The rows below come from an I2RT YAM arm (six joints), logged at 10 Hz.
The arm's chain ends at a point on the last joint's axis. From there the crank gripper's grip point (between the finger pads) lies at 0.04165 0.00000 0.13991 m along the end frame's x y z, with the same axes.
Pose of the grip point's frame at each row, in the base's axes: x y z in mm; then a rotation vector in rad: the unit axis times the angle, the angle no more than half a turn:
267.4 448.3 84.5 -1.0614 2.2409 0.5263
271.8 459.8 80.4 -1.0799 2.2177 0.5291
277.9 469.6 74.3 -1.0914 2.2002 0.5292
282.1 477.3 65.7 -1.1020 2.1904 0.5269
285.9 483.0 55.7 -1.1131 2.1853 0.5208
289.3 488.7 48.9 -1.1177 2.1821 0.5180
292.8 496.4 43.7 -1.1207 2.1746 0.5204
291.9 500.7 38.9 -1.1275 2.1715 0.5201
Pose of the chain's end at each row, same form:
239.9 391.3 216.0 -1.0614 2.2409 0.5263
243.3 401.6 211.2 -1.0799 2.2177 0.5291
248.4 410.7 204.5 -1.0914 2.2002 0.5292
252.1 418.2 195.8 -1.1020 2.1904 0.5269
255.6 424.4 185.9 -1.1131 2.1853 0.5208
258.8 430.3 179.2 -1.1177 2.1821 0.5180
261.9 437.4 173.6 -1.1207 2.1746 0.5204
261.1 441.7 168.8 -1.1275 2.1715 0.5201

